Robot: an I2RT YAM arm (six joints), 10 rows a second.
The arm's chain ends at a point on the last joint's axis. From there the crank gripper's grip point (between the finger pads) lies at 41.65 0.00 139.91 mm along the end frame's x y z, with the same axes.
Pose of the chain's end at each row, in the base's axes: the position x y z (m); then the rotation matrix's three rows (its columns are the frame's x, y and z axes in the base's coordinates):
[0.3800 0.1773 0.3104], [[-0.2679 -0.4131 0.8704], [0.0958 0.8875 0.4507], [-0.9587 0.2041 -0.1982]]
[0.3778 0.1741 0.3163], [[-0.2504 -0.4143 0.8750], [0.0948 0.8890 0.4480], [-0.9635 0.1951 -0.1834]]
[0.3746 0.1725 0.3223], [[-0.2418 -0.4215 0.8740], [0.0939 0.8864 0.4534], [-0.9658 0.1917 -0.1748]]
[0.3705 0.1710 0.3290], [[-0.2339 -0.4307 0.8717], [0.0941 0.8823 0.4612], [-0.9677 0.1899 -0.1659]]
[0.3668 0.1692 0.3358], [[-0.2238 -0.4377 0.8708], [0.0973 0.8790 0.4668], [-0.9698 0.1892 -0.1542]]
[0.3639 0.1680 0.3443], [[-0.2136 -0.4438 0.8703], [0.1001 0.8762 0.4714], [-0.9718 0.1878 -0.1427]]
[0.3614 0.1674 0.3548], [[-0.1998 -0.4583 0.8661], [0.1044 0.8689 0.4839], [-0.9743 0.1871 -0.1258]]
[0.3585 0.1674 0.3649], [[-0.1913 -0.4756 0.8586], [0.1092 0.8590 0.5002], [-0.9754 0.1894 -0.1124]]
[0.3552 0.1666 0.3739], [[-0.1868 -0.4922 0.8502], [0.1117 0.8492 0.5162], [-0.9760 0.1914 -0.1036]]
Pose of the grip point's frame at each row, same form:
[0.4906 0.2443 0.2427], [[-0.2679 -0.4131 0.8704], [0.0958 0.8875 0.4507], [-0.9587 0.2041 -0.1982]]
[0.4898 0.2407 0.2505], [[-0.2504 -0.4143 0.8750], [0.0948 0.8890 0.4480], [-0.9635 0.1951 -0.1834]]
[0.4868 0.2398 0.2576], [[-0.2418 -0.4215 0.8740], [0.0939 0.8864 0.4534], [-0.9658 0.1917 -0.1748]]
[0.4827 0.2394 0.2655], [[-0.2339 -0.4307 0.8717], [0.0941 0.8823 0.4612], [-0.9677 0.1899 -0.1659]]
[0.4793 0.2386 0.2738], [[-0.2238 -0.4377 0.8708], [0.0973 0.8790 0.4668], [-0.9698 0.1892 -0.1542]]
[0.4768 0.2381 0.2839], [[-0.2136 -0.4438 0.8703], [0.1001 0.8762 0.4714], [-0.9718 0.1878 -0.1427]]
[0.4743 0.2395 0.2966], [[-0.1998 -0.4583 0.8661], [0.1044 0.8689 0.4839], [-0.9743 0.1871 -0.1258]]
[0.4707 0.2419 0.3085], [[-0.1913 -0.4756 0.8586], [0.1092 0.8590 0.5002], [-0.9754 0.1894 -0.1124]]
[0.4664 0.2435 0.3188], [[-0.1868 -0.4922 0.8502], [0.1117 0.8492 0.5162], [-0.9760 0.1914 -0.1036]]

